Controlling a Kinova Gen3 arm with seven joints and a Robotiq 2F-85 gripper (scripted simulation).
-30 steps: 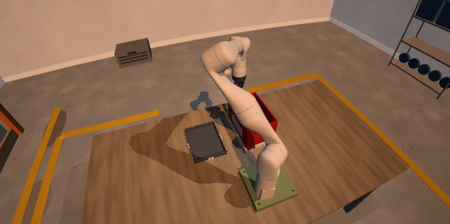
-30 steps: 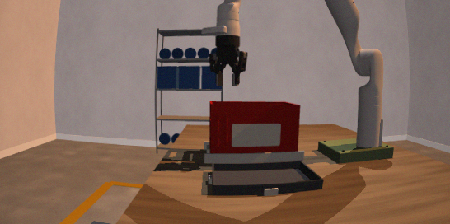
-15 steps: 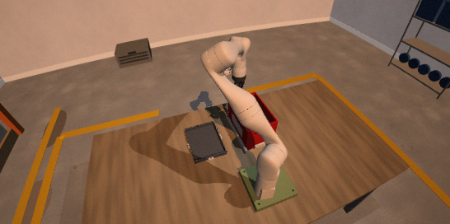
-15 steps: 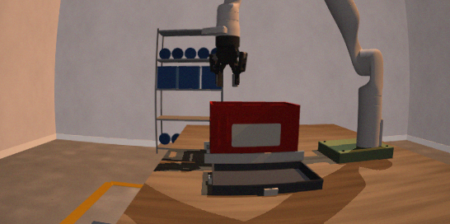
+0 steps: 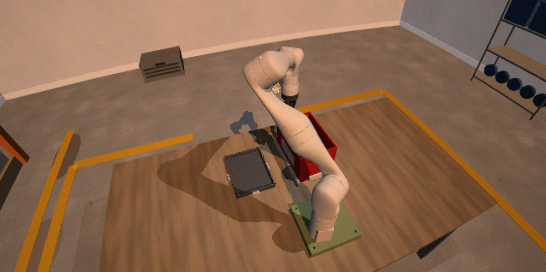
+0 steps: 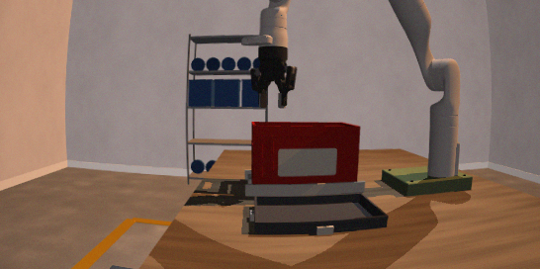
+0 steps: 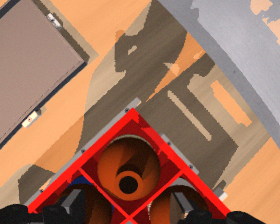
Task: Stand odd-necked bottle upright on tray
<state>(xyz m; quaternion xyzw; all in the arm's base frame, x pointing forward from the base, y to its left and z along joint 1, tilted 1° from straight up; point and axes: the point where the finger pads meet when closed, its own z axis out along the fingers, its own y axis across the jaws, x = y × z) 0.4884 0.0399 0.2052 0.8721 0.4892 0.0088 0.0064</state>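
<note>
Right now my hand is 70 mm past the red crate, 60 mm to the left of it and 150 mm above it. The rest, counted from my hand: dark tray 130 mm behind, 220 mm to the left, 220 mm below.
</note>
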